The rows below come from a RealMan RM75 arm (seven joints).
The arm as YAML. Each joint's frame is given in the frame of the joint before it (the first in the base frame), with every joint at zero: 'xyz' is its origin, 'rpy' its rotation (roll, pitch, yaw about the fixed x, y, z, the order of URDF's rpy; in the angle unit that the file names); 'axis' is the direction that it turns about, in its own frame. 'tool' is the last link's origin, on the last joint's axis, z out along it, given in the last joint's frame.
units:
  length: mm
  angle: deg
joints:
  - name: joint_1
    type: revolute
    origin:
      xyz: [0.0, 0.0, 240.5]
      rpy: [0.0, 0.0, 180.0]
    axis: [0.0, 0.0, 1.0]
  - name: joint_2
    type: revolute
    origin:
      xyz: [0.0, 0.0, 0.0]
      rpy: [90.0, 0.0, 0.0]
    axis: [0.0, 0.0, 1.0]
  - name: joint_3
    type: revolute
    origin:
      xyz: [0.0, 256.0, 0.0]
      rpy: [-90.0, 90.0, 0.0]
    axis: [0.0, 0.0, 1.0]
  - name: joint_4
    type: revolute
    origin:
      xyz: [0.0, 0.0, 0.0]
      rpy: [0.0, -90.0, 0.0]
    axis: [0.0, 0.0, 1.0]
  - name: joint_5
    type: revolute
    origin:
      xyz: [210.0, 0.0, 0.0]
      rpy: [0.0, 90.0, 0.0]
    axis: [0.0, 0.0, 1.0]
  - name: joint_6
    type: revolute
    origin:
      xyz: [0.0, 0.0, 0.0]
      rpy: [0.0, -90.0, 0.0]
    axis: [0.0, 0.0, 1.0]
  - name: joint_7
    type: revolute
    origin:
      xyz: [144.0, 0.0, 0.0]
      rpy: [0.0, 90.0, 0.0]
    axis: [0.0, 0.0, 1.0]
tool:
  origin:
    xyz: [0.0, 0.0, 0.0]
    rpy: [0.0, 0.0, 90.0]
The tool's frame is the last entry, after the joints.
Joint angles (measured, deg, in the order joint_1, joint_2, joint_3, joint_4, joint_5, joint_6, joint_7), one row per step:
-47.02 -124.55 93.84 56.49 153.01 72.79 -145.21
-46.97 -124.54 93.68 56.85 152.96 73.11 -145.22
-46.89 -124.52 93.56 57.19 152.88 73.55 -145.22
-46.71 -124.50 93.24 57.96 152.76 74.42 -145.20
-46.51 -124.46 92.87 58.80 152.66 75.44 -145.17
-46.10 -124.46 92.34 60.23 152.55 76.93 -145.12
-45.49 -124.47 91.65 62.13 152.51 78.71 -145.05
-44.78 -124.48 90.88 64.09 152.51 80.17 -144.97
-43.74 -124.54 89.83 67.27 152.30 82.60 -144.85
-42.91 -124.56 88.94 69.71 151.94 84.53 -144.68
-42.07 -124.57 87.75 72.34 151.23 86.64 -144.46
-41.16 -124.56 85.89 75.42 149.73 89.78 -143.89
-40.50 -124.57 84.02 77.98 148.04 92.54 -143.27
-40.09 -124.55 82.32 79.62 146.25 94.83 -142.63
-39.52 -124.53 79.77 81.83 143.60 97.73 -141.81
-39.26 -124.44 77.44 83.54 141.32 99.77 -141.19
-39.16 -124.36 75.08 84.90 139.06 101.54 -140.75
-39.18 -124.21 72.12 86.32 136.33 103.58 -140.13
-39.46 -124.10 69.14 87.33 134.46 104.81 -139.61
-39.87 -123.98 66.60 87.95 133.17 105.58 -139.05
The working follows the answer.
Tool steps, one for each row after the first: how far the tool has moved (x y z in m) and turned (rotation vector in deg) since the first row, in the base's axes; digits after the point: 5 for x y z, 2 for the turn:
0.00097 -0.00009 0.00084 -0.02 -0.15 0.04
0.00153 -0.00062 0.00165 -0.16 -0.22 0.17
0.00292 -0.00148 0.00347 -0.36 -0.44 0.38
0.00418 -0.00246 0.00572 -0.60 -0.61 0.64
0.00629 -0.00420 0.00901 -0.92 -0.95 0.93
0.00866 -0.00623 0.01351 -1.16 -1.37 1.22
0.01080 -0.00760 0.01842 -1.08 -1.95 1.41
0.01515 -0.01063 0.02580 -1.17 -2.92 1.56
0.01816 -0.01327 0.03189 -1.31 -3.78 1.73
0.02188 -0.01608 0.03900 -1.46 -5.04 1.97
0.02644 -0.02071 0.04841 -2.26 -6.94 2.46
0.03101 -0.02484 0.05691 -3.11 -8.94 2.76
0.03425 -0.02848 0.06345 -4.16 -10.80 3.11
0.03878 -0.03299 0.07308 -5.34 -13.71 3.43
0.04321 -0.03522 0.08202 -5.90 -16.33 3.35
0.04745 -0.03682 0.09053 -6.30 -18.97 3.30
0.05222 -0.03828 0.10125 -6.72 -22.11 2.98
0.05603 -0.03707 0.11155 -6.21 -24.80 2.52
0.05890 -0.03503 0.12019 -5.52 -26.85 1.94

Tool pose at each row, in the base's axes (x y z in m, rotation vector in deg; rounded; the steps above come from the unrounded poses):
-0.15037 0.36444 -0.10092 -154.83 -32.12 40.02
-0.14939 0.36435 -0.10008 -154.92 -32.21 39.84
-0.14884 0.36383 -0.09927 -155.07 -32.38 39.84
-0.14745 0.36296 -0.09745 -155.34 -32.69 39.71
-0.14619 0.36198 -0.09520 -155.63 -33.04 39.66
-0.14407 0.36025 -0.09191 -156.05 -33.47 39.44
-0.14171 0.35821 -0.08741 -156.46 -33.93 39.07
-0.13957 0.35684 -0.08250 -156.64 -34.35 38.30
-0.13521 0.35381 -0.07512 -157.17 -34.77 37.09
-0.13220 0.35117 -0.06903 -157.68 -35.19 36.04
-0.12849 0.34836 -0.06192 -158.38 -35.80 34.47
-0.12393 0.34374 -0.05251 -159.91 -36.79 32.37
-0.11935 0.33960 -0.04401 -161.54 -37.52 30.06
-0.11612 0.33596 -0.03747 -163.26 -38.26 27.99
-0.11159 0.33145 -0.02784 -165.48 -39.17 24.45
-0.10716 0.32922 -0.01890 -166.98 -39.53 20.92
-0.10292 0.32762 -0.01039 -168.25 -39.96 17.25
-0.09814 0.32616 0.00033 -169.65 -40.07 12.75
-0.09434 0.32738 0.01063 -169.90 -40.05 8.54
-0.09146 0.32942 0.01927 -169.77 -39.73 5.17

